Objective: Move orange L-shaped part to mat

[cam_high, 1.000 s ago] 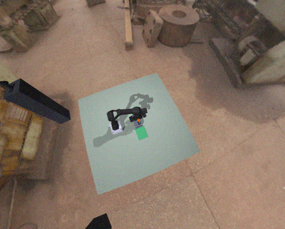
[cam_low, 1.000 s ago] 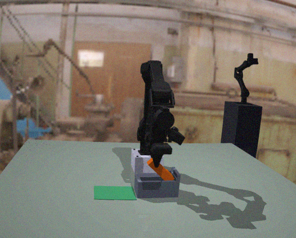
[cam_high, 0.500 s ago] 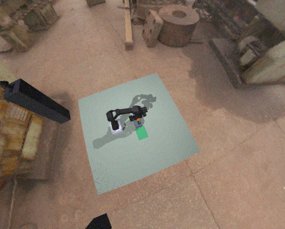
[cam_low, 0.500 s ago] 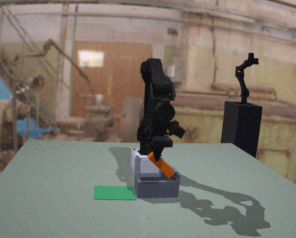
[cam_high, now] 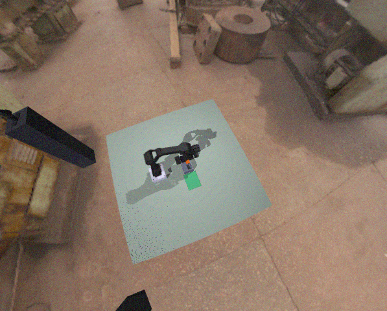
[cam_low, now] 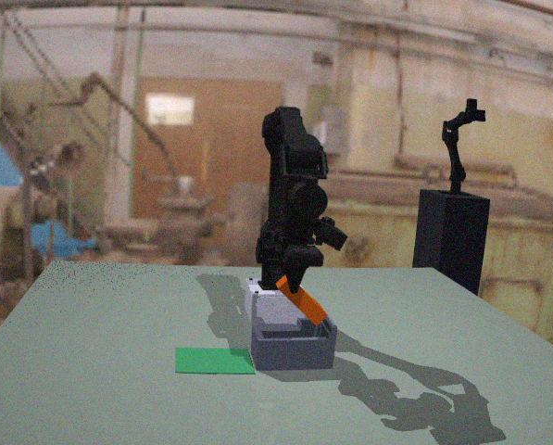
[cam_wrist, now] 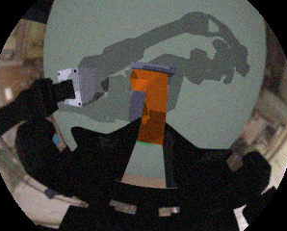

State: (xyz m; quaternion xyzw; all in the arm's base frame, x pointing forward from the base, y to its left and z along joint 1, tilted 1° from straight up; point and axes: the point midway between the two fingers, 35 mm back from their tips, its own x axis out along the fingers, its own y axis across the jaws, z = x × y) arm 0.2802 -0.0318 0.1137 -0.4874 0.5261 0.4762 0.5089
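The green mat lies 17 cm below my gripper tip, 14 cm to the right of it and 2 cm behind it. Also, from my gripper tip: orange l-shaped part 3 cm to the left, 3 cm below, 1 cm behind.
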